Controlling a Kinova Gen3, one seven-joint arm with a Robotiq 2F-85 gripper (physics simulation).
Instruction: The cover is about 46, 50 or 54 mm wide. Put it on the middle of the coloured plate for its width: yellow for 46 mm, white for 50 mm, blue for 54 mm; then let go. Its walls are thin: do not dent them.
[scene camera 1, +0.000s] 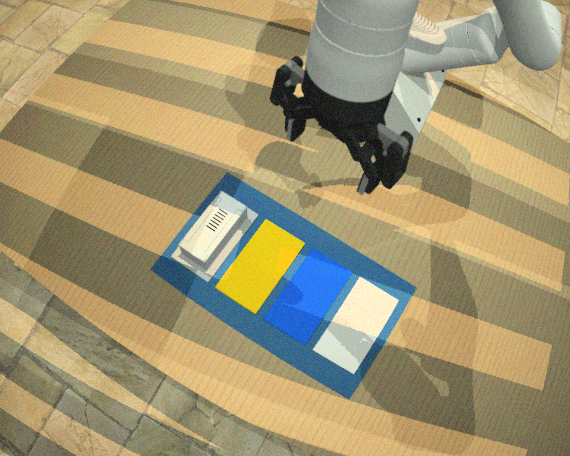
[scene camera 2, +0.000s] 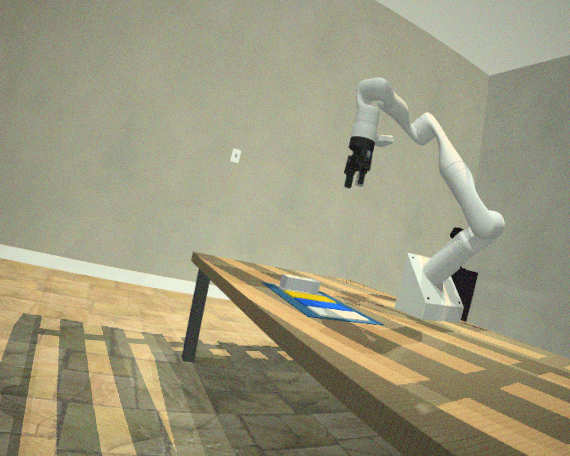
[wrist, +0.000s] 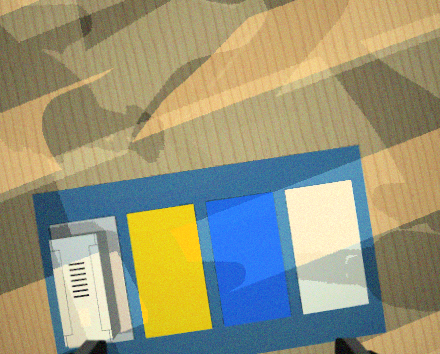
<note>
In view: my gripper (scene camera 1: 329, 160), a grey cover (scene camera 1: 225, 213), a yellow plate (scene camera 1: 251, 278), a blue plate (scene camera 1: 303, 303), a white plate (scene camera 1: 350, 335) and a blue mat (wrist: 100, 207).
The grey cover also shows in the wrist view (wrist: 78, 268). My gripper also shows in scene camera 2 (scene camera 2: 352, 187). The yellow plate is seen too in the wrist view (wrist: 165, 244).
</note>
